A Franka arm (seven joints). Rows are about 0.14 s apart.
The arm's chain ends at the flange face. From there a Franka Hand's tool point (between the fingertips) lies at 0.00 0.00 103.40 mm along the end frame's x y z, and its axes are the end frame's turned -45 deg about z.
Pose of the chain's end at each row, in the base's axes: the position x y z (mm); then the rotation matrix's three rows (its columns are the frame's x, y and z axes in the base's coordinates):
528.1, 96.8, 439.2; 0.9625, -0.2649, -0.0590; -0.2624, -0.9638, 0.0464; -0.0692, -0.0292, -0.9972
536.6, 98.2, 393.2; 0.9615, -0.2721, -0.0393; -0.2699, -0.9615, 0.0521; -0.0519, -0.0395, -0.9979
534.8, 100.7, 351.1; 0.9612, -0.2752, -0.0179; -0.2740, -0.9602, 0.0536; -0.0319, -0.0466, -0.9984
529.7, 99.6, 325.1; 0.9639, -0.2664, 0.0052; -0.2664, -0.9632, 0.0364; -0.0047, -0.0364, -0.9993
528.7, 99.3, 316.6; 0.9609, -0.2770, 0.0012; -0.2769, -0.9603, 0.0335; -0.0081, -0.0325, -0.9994
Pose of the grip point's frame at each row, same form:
522.0, 101.6, 336.1; 0.8679, 0.4933, -0.0590; 0.4960, -0.8671, 0.0464; -0.0283, -0.0696, -0.9972
532.5, 103.6, 290.0; 0.8723, 0.4875, -0.0393; 0.4890, -0.8707, 0.0521; -0.0088, -0.0646, -0.9979
532.9, 106.2, 247.9; 0.8743, 0.4851, -0.0179; 0.4852, -0.8727, 0.0536; 0.0104, -0.0555, -0.9984
530.2, 103.4, 221.8; 0.8700, 0.4932, 0.0052; 0.4927, -0.8695, 0.0364; 0.0224, -0.0291, -0.9993
528.8, 102.8, 213.3; 0.8753, 0.4836, 0.0012; 0.4832, -0.8748, 0.0335; 0.0173, -0.0287, -0.9994

